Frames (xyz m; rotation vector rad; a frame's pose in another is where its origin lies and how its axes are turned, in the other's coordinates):
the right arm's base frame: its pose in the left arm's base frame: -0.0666 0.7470 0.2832 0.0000 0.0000 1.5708
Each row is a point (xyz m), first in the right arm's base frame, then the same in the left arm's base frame.
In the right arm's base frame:
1: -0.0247 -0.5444 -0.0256
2: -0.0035 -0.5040 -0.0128
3: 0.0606 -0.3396 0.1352
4: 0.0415 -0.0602 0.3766
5: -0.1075 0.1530 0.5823
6: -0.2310 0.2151 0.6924
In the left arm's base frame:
1: 0.4778 0.7223 0.2576
2: 0.4374 0.7435 0.2704
3: 0.2730 0.8076 0.4184
4: -0.0064 0.7885 0.6598
5: -0.2196 0.6395 0.8655
6: -0.2817 0.5160 0.9756

